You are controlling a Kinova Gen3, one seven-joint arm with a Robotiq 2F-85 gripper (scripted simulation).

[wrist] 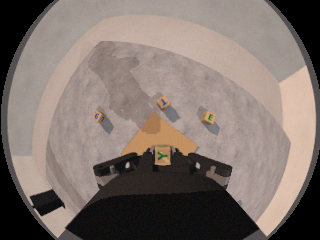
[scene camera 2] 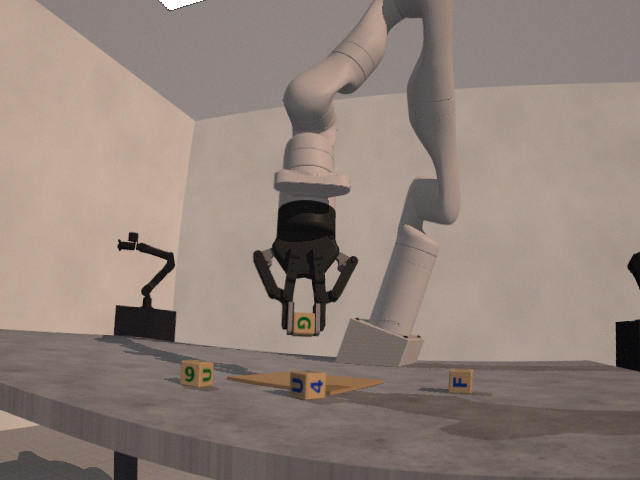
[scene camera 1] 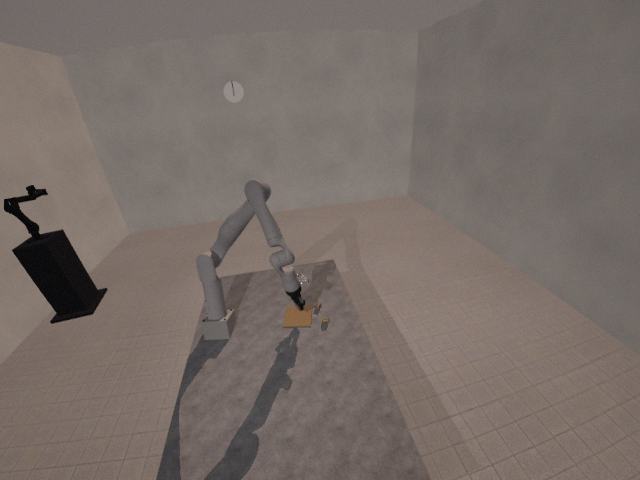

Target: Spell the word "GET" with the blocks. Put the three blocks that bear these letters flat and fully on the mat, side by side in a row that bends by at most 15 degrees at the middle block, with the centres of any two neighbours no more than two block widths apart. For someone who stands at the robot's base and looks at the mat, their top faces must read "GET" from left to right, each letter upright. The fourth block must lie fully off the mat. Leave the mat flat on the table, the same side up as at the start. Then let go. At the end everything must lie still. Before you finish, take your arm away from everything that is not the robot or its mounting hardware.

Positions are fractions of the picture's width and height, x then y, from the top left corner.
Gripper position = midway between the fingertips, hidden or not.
In view: my gripper (scene camera 2: 0.47,0.70), a mat (scene camera 2: 0.52,0.80), a block (scene camera 2: 0.48,0.80) and a block (scene camera 2: 0.30,0.78).
The mat is seen too in the wrist view (wrist: 0.49,0.54). My gripper also shows in the wrist view (wrist: 0.51,0.63).
